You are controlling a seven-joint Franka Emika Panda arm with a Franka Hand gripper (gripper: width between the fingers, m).
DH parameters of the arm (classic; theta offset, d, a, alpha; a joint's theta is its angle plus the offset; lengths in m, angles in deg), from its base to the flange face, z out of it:
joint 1: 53.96 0.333 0 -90
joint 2: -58.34 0 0 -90
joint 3: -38.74 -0.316 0.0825 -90
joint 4: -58.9 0 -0.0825 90
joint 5: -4.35 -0.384 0 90
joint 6: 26.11 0 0.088 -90
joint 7: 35.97 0.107 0 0
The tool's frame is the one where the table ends.
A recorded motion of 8 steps. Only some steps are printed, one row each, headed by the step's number.
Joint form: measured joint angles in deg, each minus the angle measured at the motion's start. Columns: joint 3, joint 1, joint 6, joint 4, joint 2, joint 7, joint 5.
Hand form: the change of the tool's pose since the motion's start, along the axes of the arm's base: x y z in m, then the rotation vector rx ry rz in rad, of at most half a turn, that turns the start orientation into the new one. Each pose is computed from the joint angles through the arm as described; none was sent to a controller.
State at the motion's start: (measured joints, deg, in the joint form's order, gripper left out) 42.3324 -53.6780 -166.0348 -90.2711 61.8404 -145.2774 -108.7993
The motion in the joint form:
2: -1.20 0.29 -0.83 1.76 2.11 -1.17 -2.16
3: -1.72 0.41 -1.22 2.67 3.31 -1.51 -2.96
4: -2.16 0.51 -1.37 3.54 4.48 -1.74 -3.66
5: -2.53 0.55 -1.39 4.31 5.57 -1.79 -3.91
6: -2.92 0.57 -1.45 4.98 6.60 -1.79 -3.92
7: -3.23 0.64 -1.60 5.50 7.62 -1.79 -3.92
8: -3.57 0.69 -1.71 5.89 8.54 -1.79 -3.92
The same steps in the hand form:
2: 0.0084 0.0087 -0.0062 -0.0067 0.0004 -0.0019
3: 0.0124 0.0125 -0.0104 -0.0091 0.0051 -0.0026
4: 0.0162 0.0162 -0.0146 -0.0077 0.0092 -0.0028
5: 0.0195 0.0193 -0.0188 -0.0060 0.0144 0.0008
6: 0.0221 0.0224 -0.0231 -0.0059 0.0212 0.0073
7: 0.0234 0.0250 -0.0283 -0.0073 0.0311 0.0129
8: 0.0239 0.0279 -0.0334 -0.0079 0.0412 0.0189

